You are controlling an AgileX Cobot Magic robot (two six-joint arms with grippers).
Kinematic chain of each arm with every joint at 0, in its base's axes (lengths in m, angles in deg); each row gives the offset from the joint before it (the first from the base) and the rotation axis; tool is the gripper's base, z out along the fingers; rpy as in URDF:
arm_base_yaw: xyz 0 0 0.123 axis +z
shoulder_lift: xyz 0 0 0 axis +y
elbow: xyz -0.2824 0 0.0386 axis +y
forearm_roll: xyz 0.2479 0 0.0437 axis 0.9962 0 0.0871
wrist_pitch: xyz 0 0 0 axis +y
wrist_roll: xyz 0.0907 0 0.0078 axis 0.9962 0 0.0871
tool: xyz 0 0 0 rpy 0 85 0
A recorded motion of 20 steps. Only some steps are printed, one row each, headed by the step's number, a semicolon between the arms.
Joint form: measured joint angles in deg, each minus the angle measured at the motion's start. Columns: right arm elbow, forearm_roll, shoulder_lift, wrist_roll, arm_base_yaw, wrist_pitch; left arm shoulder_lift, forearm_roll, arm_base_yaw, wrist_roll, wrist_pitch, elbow.
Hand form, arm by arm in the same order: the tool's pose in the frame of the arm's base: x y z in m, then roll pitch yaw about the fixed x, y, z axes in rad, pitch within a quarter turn. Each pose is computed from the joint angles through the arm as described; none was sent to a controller.
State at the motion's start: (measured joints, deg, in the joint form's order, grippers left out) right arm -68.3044 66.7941 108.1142 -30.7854 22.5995 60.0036; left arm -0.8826 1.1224 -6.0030 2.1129 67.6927 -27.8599
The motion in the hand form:
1: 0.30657 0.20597 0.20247 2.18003 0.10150 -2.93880; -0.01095 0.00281 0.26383 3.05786 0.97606 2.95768
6: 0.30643 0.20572 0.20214 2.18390 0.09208 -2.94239; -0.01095 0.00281 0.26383 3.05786 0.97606 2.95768
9: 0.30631 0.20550 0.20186 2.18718 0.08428 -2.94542; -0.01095 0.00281 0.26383 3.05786 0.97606 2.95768
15: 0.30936 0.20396 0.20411 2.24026 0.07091 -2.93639; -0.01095 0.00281 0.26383 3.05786 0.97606 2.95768
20: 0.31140 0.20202 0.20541 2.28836 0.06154 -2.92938; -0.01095 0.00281 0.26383 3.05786 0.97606 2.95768
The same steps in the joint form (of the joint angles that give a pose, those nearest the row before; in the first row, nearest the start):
1: 0.00 -0.32 0.00 0.00 0.00 0.00; 0.00 0.00 0.00 0.00 0.00 0.00
6: 0.00 -0.65 0.00 0.72 0.00 0.00; 0.00 0.00 0.00 0.00 0.00 0.00
9: 0.00 -0.92 0.00 1.32 0.00 0.00; 0.00 0.00 0.00 0.00 0.00 0.00
15: -1.72 -5.31 0.07 5.10 0.00 0.11; 0.00 0.00 0.00 0.00 0.00 0.00
20: -2.93 -9.08 0.07 8.04 0.00 0.20; 0.00 0.00 0.00 0.00 0.00 0.00

